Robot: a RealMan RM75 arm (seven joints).
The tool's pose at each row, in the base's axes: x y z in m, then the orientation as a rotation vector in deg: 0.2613, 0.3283, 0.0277, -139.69, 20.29, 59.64; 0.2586, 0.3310, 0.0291, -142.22, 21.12, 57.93; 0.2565, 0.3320, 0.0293, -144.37, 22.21, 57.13; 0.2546, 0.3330, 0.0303, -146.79, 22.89, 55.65; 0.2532, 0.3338, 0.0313, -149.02, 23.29, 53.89; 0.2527, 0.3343, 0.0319, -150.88, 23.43, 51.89; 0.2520, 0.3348, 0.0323, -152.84, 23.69, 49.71; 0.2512, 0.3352, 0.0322, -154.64, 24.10, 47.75; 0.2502, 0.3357, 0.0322, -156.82, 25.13, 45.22; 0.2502, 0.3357, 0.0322, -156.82, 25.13, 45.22; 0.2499, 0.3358, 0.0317, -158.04, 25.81, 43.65; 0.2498, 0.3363, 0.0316, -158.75, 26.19, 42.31; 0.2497, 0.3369, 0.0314, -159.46, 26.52, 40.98
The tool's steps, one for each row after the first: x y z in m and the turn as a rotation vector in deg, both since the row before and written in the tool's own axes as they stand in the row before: -0.0030, -0.0017, 0.0022, -1.38, 2.12, 0.59; -0.0017, -0.0001, 0.0016, -1.39, 1.45, 0.95; -0.0021, -0.0004, 0.0009, -1.45, 1.88, 0.55; -0.0018, -0.0004, 0.0005, -1.24, 1.91, 0.27; -0.0008, -0.0004, 0.0001, -0.89, 1.87, -0.01; -0.0009, -0.0003, 0.0003, -0.94, 2.02, 0.06; -0.0006, -0.0001, 0.0006, -0.89, 1.84, 0.20; -0.0009, -0.0001, 0.0007, -1.04, 2.36, 0.59; 0.0000, 0.0000, 0.0000, 0.00, 0.00, 0.00; 0.0000, 0.0001, 0.0006, -0.55, 1.42, 0.38; -0.0001, -0.0004, 0.0003, -0.19, 1.08, 0.15; -0.0001, -0.0005, 0.0004, -0.21, 1.07, 0.12
